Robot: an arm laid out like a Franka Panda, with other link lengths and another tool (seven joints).
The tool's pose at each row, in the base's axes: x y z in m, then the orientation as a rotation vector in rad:
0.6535 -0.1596 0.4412 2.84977 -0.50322 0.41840
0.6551 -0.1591 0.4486 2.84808 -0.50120 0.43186
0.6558 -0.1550 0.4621 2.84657 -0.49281 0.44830
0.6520 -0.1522 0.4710 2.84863 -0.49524 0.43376
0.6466 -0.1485 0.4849 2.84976 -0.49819 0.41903
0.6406 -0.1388 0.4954 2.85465 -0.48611 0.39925
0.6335 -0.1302 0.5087 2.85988 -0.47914 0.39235
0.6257 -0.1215 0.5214 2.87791 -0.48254 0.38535
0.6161 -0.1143 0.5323 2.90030 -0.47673 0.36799
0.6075 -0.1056 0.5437 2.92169 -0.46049 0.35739
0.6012 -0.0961 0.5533 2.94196 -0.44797 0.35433
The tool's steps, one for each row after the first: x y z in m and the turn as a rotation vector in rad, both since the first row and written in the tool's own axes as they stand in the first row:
0.0036 0.0002 -0.0067 0.00160 0.00919 -0.00015
0.0072 -0.0017 -0.0202 0.00384 0.02085 -0.00434
0.0057 -0.0014 -0.0302 0.00226 0.01086 -0.00402
0.0041 -0.0006 -0.0454 -0.00015 0.00091 -0.00337
-0.0009 -0.0056 -0.0592 -0.00095 -0.01170 -0.01336
-0.0057 -0.0088 -0.0756 0.00204 -0.01670 -0.01866
-0.0114 -0.0119 -0.0916 0.01781 -0.02594 -0.01665
-0.0188 -0.0133 -0.1059 0.03495 -0.04184 -0.02169
-0.0256 -0.0163 -0.1209 0.05232 -0.05213 -0.03304
-0.0311 -0.0212 -0.1338 0.07057 -0.05772 -0.04110

